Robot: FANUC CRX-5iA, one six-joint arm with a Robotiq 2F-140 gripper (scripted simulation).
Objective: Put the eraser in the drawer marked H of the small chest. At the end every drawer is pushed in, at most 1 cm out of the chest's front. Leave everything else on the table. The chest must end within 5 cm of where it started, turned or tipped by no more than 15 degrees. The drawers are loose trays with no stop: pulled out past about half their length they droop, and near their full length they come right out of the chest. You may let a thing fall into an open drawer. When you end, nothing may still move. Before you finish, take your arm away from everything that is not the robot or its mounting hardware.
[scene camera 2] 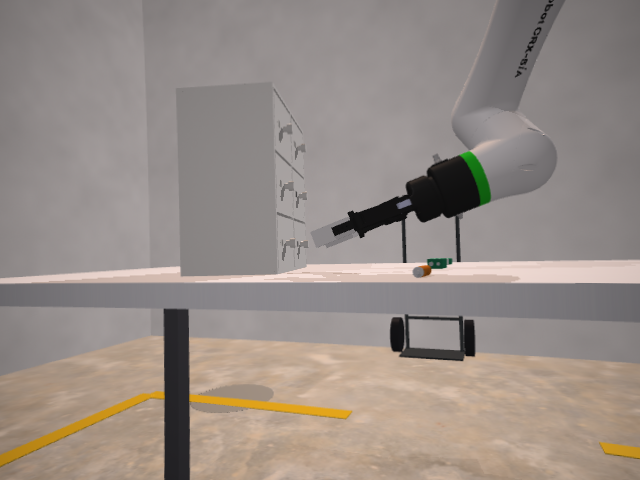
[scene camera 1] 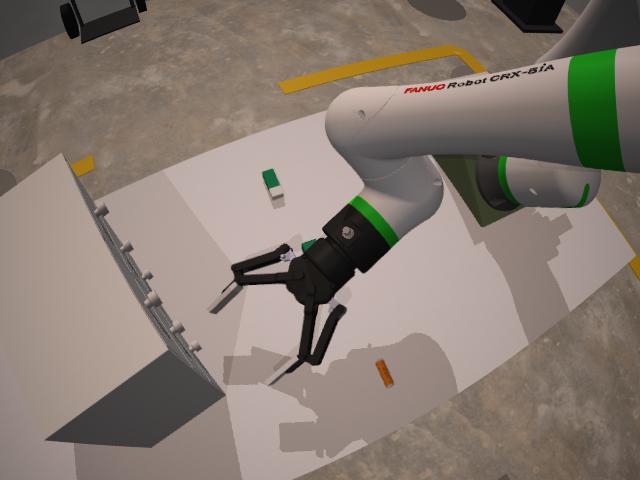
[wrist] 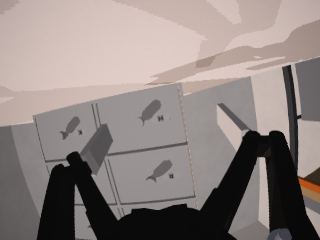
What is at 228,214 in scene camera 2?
A small grey chest.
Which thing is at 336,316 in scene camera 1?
My gripper.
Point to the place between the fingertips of my gripper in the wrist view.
At 161,123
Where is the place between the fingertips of my gripper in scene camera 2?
At 319,240
